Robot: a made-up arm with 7 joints.
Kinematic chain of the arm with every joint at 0, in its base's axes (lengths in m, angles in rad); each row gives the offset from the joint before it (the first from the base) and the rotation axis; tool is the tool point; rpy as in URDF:
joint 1: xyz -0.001 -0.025 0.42 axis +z
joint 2: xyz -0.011 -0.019 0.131 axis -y
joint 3: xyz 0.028 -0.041 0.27 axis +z
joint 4: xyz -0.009 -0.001 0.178 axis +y
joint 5: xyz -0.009 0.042 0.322 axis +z
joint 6: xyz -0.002 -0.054 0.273 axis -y
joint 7: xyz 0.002 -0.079 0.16 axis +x
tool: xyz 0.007 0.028 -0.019 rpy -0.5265 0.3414 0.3
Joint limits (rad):
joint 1: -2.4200..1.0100
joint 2: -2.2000..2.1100
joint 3: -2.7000..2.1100
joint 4: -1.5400..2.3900
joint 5: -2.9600..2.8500
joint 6: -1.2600..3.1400
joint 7: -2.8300..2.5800
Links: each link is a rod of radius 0.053 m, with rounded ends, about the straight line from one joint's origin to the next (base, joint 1, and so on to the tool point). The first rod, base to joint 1, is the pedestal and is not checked.
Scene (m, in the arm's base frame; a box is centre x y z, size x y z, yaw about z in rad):
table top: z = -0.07
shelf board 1: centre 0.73 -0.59 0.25 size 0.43 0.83 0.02 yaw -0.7
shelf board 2: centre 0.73 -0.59 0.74 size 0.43 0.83 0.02 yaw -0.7
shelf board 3: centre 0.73 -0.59 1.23 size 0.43 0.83 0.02 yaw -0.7
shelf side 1: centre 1.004 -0.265 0.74 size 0.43 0.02 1 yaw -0.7
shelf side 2: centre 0.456 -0.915 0.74 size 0.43 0.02 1 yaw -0.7
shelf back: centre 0.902 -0.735 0.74 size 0.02 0.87 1 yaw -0.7
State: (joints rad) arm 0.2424 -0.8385 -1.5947 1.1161 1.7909 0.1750 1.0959
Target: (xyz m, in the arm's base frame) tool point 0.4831 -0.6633 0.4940
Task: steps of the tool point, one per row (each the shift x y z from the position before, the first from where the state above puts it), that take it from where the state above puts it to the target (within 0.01 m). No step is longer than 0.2 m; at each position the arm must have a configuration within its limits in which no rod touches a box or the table.
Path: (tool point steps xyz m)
1: -0.0779 0.0495 -0.0428
2: -0.1088 0.0945 0.0163
3: -0.1335 0.1257 0.0265
4: -0.0377 -0.0876 -0.1650
5: -0.0461 -0.0245 -0.1698
6: -0.0564 0.0296 -0.1517
7: 0.1214 -0.0966 -0.0112
8: 0.1073 -0.0960 0.0112

